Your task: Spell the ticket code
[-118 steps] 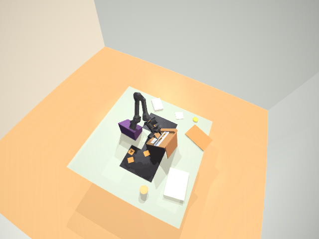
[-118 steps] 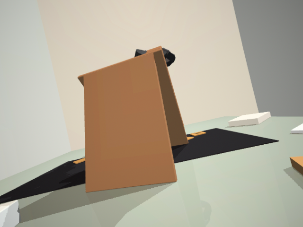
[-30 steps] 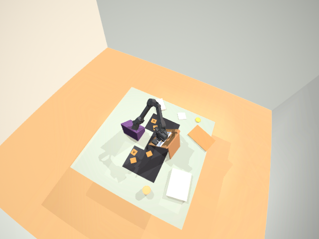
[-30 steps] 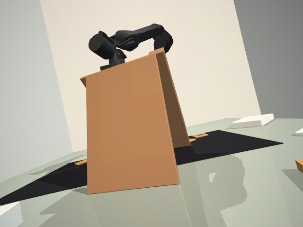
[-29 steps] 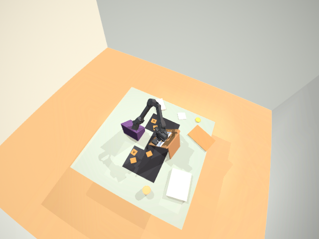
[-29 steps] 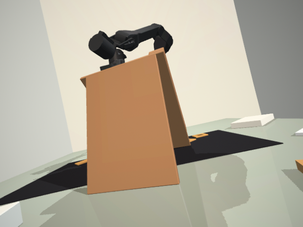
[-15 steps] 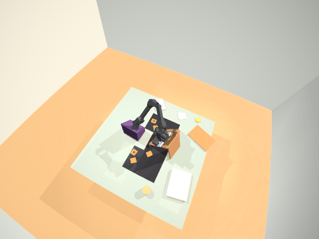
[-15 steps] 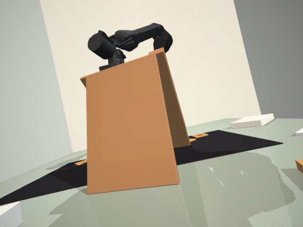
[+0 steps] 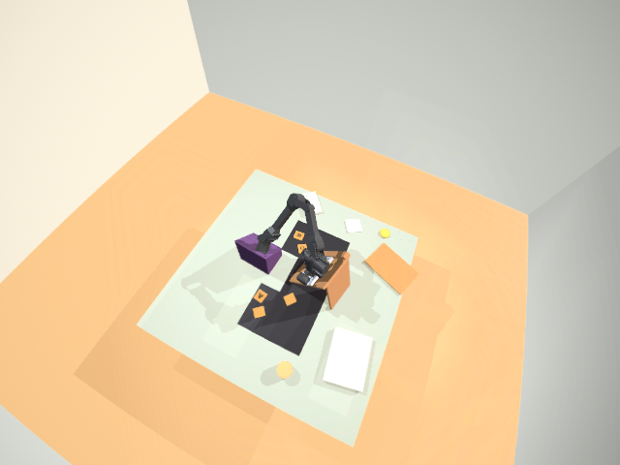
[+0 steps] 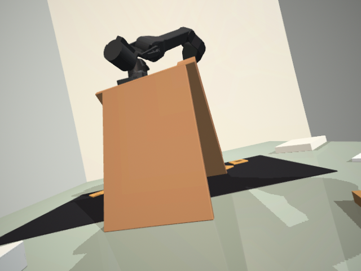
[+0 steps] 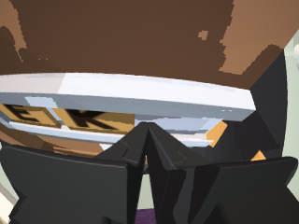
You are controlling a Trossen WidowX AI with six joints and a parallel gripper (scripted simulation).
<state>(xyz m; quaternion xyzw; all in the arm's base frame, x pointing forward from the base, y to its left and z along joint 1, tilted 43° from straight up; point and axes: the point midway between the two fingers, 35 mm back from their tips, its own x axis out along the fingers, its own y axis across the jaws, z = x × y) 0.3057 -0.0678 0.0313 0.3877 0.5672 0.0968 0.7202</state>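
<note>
The orange tile marked q lies 22 cm to the left of my gripper tip, 18 cm below it and 14 cm behind it. Round my gripper tip: white ticket 9 cm below, 5 cm behind, 3 cm to the left; then black mat 18 cm below, 12 cm behind, 2 cm to the left; then white block 32 cm ahead, 31 cm to the right, 17 cm below.
</note>
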